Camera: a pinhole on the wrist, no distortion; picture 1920 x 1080 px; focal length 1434.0 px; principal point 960.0 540.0 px. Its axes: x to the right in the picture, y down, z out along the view. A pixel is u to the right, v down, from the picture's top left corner.
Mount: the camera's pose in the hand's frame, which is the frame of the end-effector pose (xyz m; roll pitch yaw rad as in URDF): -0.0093 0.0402 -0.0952 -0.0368 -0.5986 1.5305
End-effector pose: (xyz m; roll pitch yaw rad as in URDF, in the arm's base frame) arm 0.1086 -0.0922 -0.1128 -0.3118 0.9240 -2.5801
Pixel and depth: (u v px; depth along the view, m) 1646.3 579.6 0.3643
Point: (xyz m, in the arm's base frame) -0.0331 -0.2692 0.0930
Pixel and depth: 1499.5 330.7 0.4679
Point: -0.1564 -0.3097 0.0978
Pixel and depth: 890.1 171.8 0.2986
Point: -0.0890 -0.1072 -0.0418
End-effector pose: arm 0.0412 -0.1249 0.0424 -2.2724 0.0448 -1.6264
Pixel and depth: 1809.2 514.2 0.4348
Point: 0.3496 -0.1112 -0.2268
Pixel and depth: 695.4 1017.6 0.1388
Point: 0.0835 -0.0645 0.0857
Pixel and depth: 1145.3 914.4 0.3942
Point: 0.3294 -0.0043 -0.0153
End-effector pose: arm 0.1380 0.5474 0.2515 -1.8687 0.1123 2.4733
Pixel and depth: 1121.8 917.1 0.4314
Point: 0.0497 0.2122 0.3319
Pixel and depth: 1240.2 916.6 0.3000
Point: 0.0953 0.3301 0.2809
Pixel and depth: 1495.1 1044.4 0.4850
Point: 0.0488 0.1012 0.2255
